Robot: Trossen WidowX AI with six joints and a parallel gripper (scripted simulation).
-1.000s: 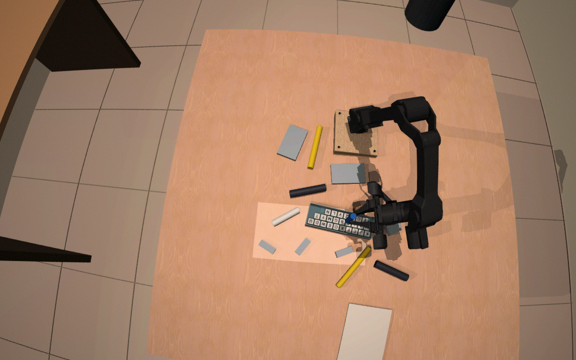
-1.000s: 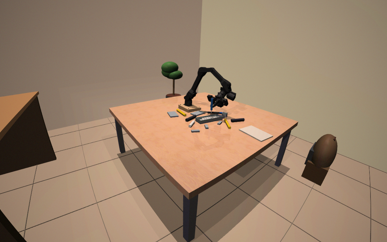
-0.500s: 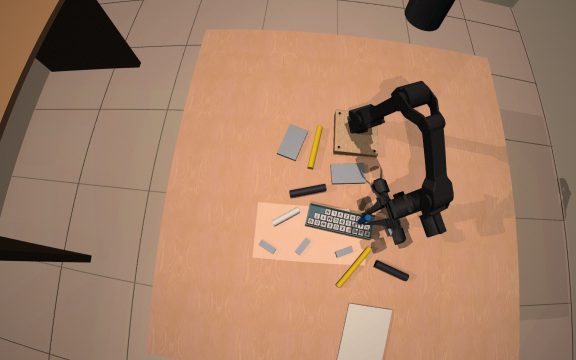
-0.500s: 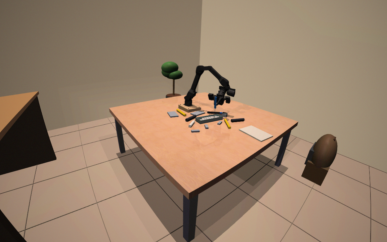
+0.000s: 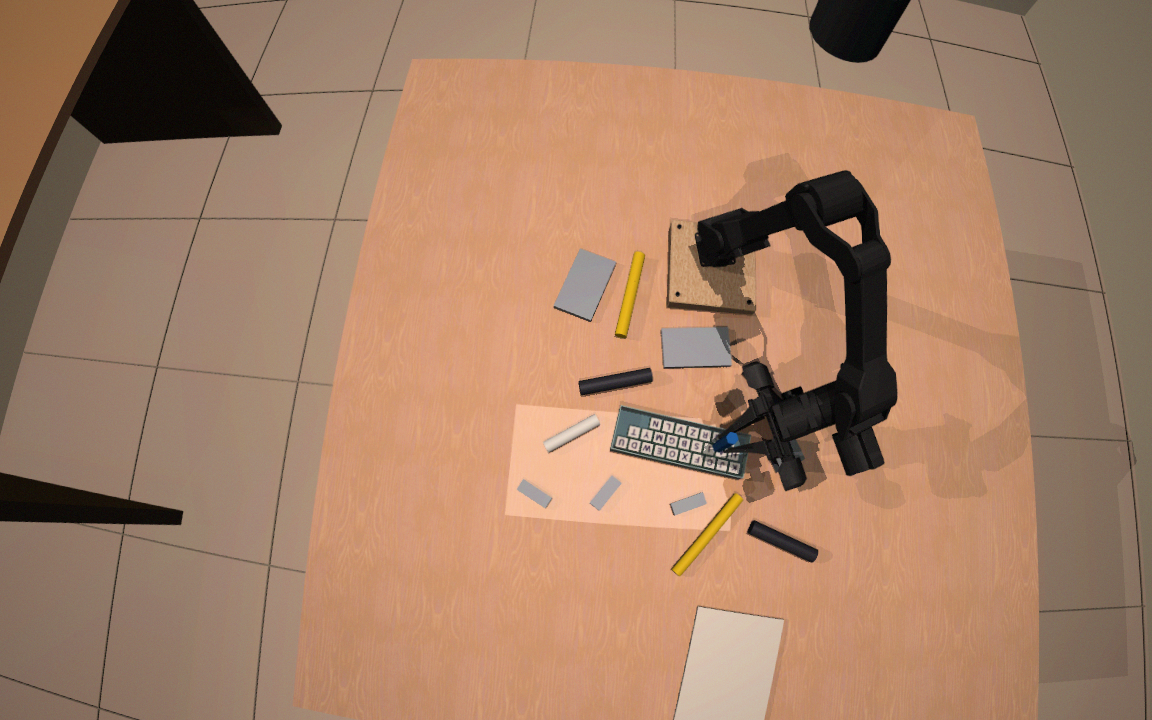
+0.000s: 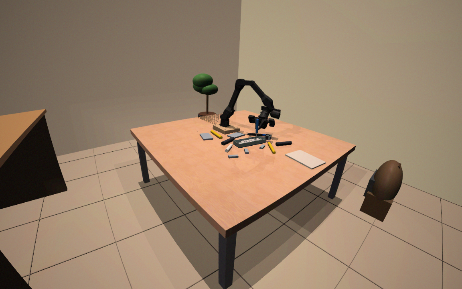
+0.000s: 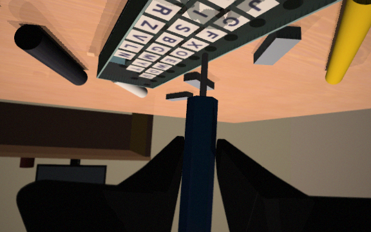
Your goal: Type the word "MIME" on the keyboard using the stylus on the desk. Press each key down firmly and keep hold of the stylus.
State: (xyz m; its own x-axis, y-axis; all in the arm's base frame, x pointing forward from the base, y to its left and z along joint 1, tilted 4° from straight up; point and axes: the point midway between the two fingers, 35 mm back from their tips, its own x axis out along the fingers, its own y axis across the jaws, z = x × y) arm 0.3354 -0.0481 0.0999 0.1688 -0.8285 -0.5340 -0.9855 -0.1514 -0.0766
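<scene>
Now: the grey cube 13 cm to the left of my gripper tip, 8 cm below it and 3 cm ahead of it. Round my gripper tip: white sheet (36 cm ahead, 9 cm below, 2 cm to the right); white cylinder (22 cm to the right, 9 cm below, 6 cm behind); blue stylus (1 cm below).
</scene>
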